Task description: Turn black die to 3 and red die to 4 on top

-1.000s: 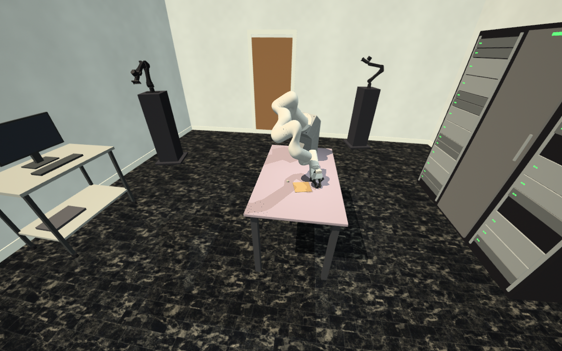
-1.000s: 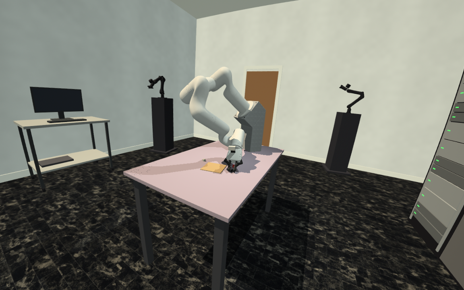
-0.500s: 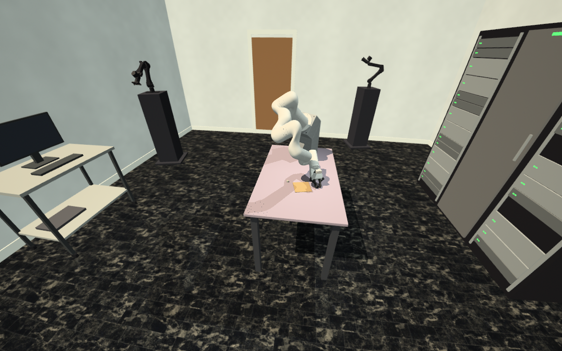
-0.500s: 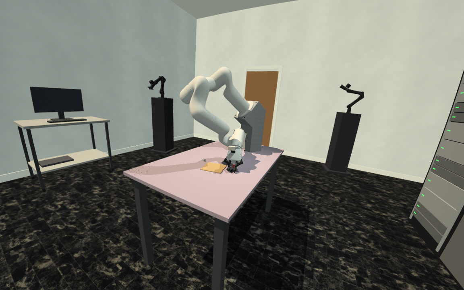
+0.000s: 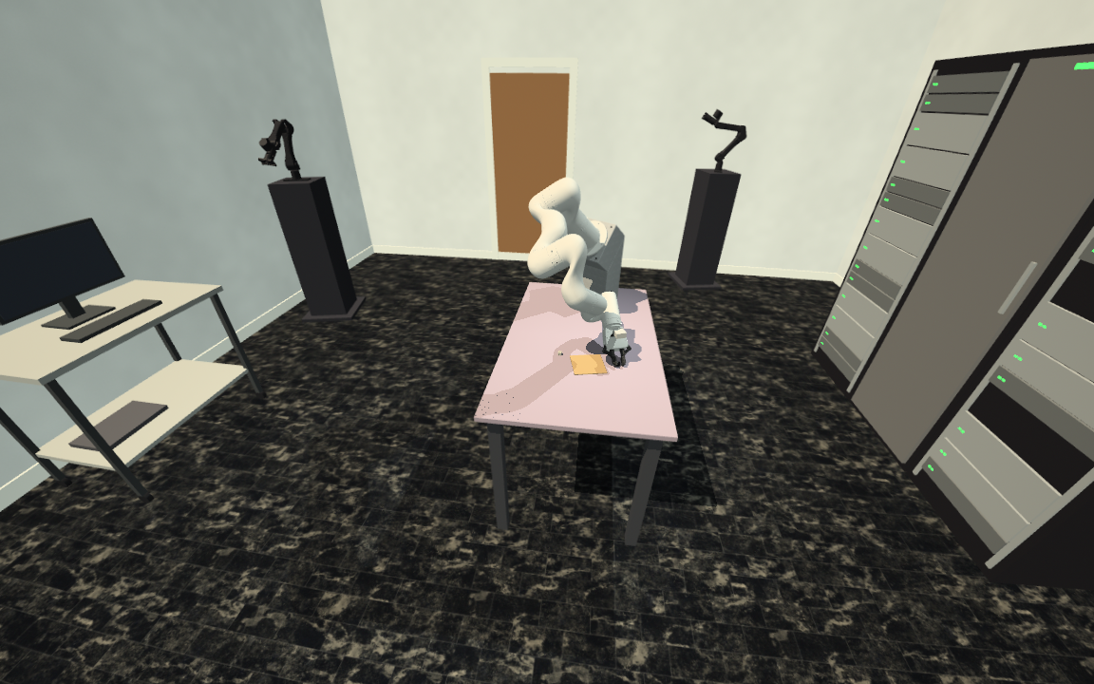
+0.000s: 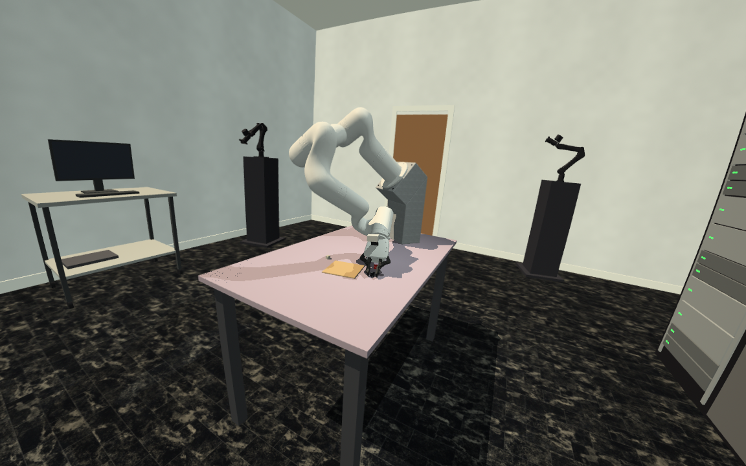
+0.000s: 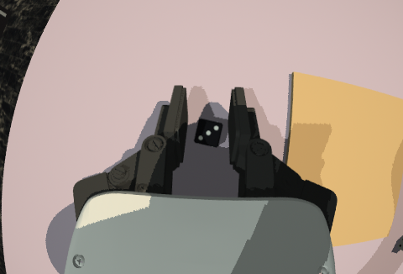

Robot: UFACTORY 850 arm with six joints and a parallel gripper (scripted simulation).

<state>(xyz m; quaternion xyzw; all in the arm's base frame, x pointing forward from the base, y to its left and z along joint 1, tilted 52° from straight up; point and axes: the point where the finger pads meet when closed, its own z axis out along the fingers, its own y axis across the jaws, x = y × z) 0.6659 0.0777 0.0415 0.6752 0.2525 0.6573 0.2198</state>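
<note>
Right now my hand is 20 mm above the black die. From my hand the other things lie so: mat: 20 mm behind, 130 mm to the right, 20 mm below; red die: 90 mm behind, 10 mm to the right, 20 mm below; white die: 110 mm behind, 240 mm to the right, 20 mm below.
</note>
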